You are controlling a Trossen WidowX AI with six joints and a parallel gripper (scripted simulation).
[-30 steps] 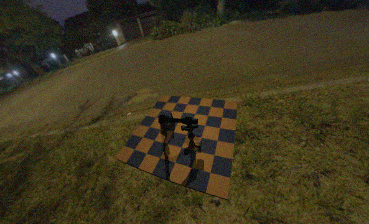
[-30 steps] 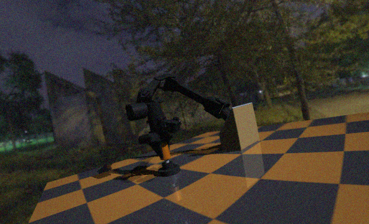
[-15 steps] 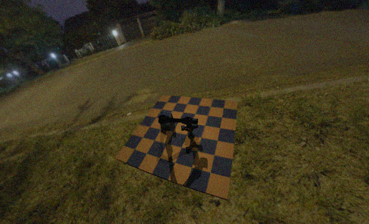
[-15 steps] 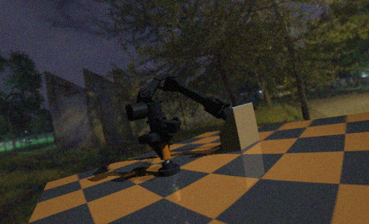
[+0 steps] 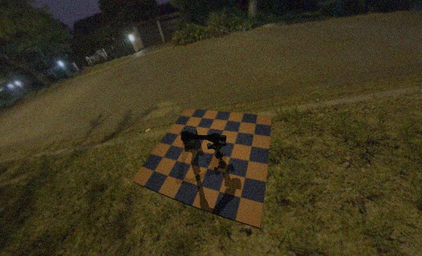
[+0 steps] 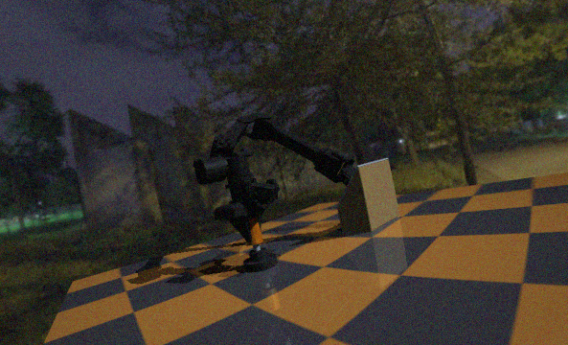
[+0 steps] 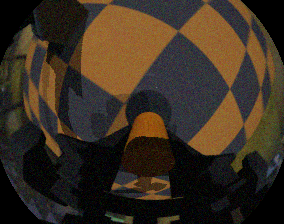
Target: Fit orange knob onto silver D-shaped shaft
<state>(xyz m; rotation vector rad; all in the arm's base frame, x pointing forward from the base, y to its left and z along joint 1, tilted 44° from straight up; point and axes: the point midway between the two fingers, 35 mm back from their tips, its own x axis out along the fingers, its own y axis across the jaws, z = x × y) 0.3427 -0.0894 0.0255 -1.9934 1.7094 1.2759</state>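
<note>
The orange knob lies 3 cm above my gripper tip. The rest, counted from my gripper tip: round pedestal (4 cm below).
</note>
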